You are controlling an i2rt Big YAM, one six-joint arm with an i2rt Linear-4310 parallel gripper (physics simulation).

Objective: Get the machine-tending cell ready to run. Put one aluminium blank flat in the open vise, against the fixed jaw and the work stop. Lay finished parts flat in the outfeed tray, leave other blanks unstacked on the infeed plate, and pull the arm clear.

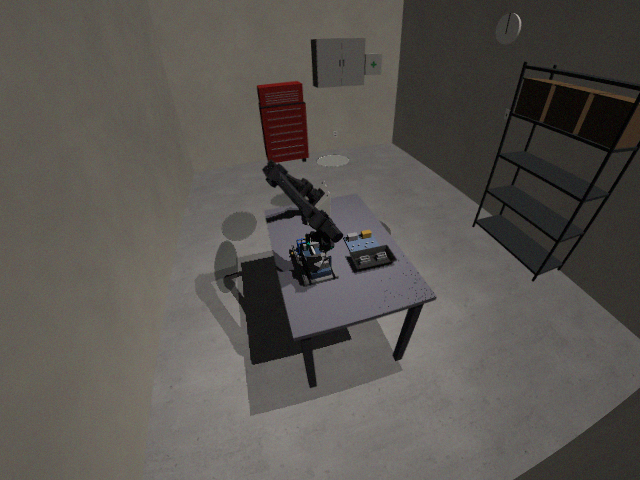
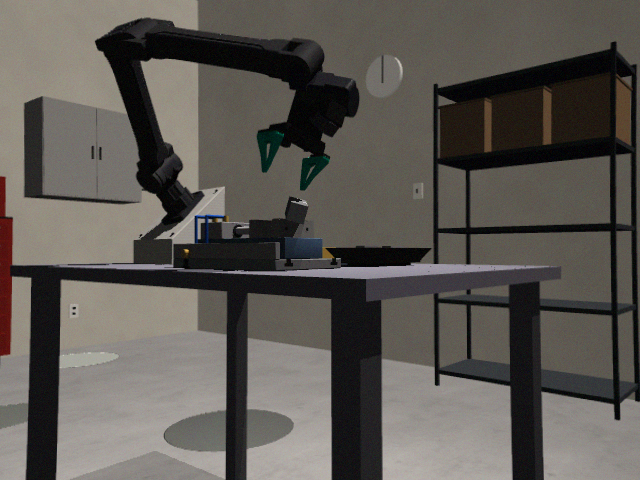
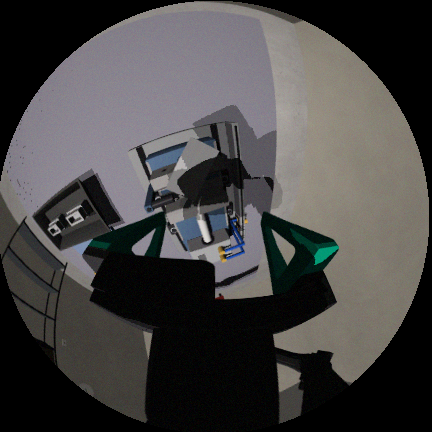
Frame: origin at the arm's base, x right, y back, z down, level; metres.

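Where they show: gripper, fingertip midpoint: [image 1: 316, 251] [image 2: 283, 181] [image 3: 213, 216]; arm's base at its link origin: [image 1: 317, 197] [image 2: 184, 209].
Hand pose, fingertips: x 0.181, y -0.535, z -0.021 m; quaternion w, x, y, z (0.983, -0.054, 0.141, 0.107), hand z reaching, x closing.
Note:
Each offset is from my fingertips to the top centre of the thing. "pt": to the spot under its first point.
The vise {dz +0.072, dx -0.007, dy +0.084 m} [image 1: 321, 271] [image 2: 305, 248] [image 3: 165, 158] stands on a grey base, its jaws apart with a bright rod between them. A grey block {dz +0.028, dx -0.004, dy -0.029 m} [image 2: 297, 210] [image 3: 196, 152], apparently an aluminium blank, is tilted and rises above the jaw at the vise's front end; its lower part is hidden. My gripper [image 2: 283, 180] [image 3: 213, 216] is open and empty, above the vise and a little above the block's top. The dark outfeed tray [image 2: 379, 255] holds two finished parts, one part {dz +0.124, dx -0.275, dy -0.015 m} [image 1: 364, 257] [image 3: 75, 216] beside the other part {dz +0.124, dx -0.378, dy -0.023 m} [image 1: 381, 255] [image 3: 55, 228]; both look flat.
A light blue plate with studs {dz +0.163, dx -0.339, dy +0.148 m} [image 1: 362, 244] lies behind the tray, with a grey block {dz +0.127, dx -0.297, dy +0.202 m} [image 1: 352, 237] and an orange block {dz +0.127, dx -0.388, dy +0.195 m} [image 1: 366, 234] at its back edge. Blue pipes {pt dz +0.090, dx +0.057, dy +0.162 m} [image 2: 206, 228] [image 3: 239, 246] rise by the vise's rear end. A shelf rack [image 2: 436, 289] stands beyond the table.

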